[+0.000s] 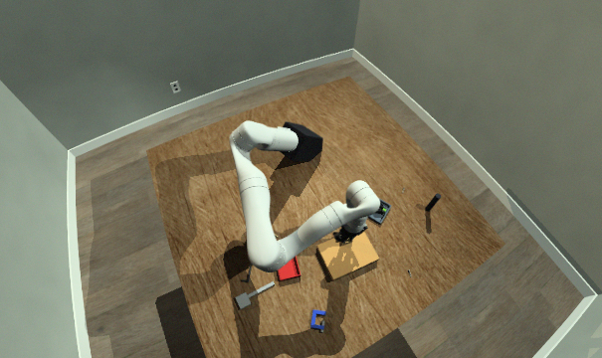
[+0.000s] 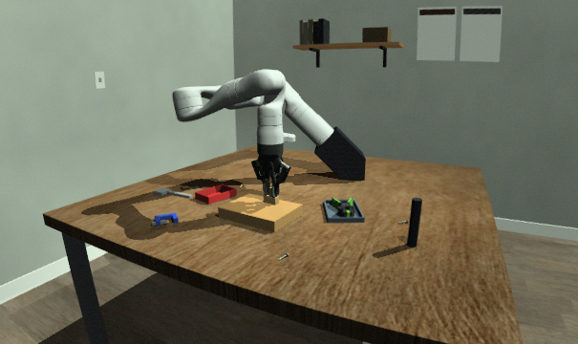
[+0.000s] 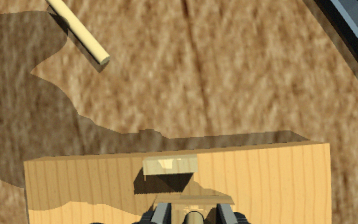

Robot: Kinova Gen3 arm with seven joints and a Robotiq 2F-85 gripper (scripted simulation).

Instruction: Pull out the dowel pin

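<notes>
Now: hand 2 cm above the dowel pin. The rest, counted from my hand: thin pale stick 14 cm behind, 7 cm to the right, 7 cm below; small wooden block 3 cm below; tan bench board 4 cm ahead, 1 cm to the right, 5 cm below.
</notes>
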